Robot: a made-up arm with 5 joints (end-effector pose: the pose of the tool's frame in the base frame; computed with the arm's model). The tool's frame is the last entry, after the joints.
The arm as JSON. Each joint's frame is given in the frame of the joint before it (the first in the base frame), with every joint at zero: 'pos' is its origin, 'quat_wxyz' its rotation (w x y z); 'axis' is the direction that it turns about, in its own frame. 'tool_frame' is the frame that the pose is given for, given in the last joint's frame.
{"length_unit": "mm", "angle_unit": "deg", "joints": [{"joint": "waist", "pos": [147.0, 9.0, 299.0], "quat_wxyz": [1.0, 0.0, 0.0, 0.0], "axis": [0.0, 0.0, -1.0]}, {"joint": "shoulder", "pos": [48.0, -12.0, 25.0], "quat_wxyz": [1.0, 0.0, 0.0, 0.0], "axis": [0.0, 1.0, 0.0]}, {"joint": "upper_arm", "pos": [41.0, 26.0, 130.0], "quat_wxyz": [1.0, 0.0, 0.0, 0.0], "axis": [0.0, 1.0, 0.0]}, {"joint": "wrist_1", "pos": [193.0, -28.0, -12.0], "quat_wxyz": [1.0, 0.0, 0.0, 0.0], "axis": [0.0, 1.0, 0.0]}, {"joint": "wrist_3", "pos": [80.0, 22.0, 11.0], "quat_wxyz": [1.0, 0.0, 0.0, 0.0], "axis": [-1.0, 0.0, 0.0]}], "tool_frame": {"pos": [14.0, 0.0, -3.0], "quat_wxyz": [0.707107, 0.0, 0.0, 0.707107]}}
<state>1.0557 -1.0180 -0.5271 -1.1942 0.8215</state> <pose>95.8 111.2 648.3 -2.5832 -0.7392 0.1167</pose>
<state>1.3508 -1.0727 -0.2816 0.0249 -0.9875</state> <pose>161.6 -8.2 701.6 -1.4360 -0.2009 1.1939</pose>
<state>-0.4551 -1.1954 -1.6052 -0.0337 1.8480</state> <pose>-150.7 -131.0 502.8 -0.8592 -1.1599 -0.2997</pose>
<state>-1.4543 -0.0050 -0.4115 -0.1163 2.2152</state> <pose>181.4 351.5 580.1 -2.3655 0.7596 0.4779</pose>
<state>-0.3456 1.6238 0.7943 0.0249 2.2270</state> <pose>106.8 0.5 87.1 0.9426 -0.6519 -1.9210</pose>
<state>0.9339 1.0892 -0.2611 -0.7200 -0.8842</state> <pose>392.2 -305.1 196.5 0.1696 -0.8771 0.5060</pose>
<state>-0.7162 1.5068 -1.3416 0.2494 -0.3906</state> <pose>486.5 316.7 217.5 0.4442 -0.3560 2.1226</pose>
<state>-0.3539 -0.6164 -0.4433 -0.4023 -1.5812</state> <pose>246.8 57.6 710.9 -1.5719 -0.1088 -2.7772</pose>
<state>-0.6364 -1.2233 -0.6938 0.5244 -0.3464</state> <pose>56.5 -46.7 686.4 -1.4031 -0.0602 2.5485</pose>
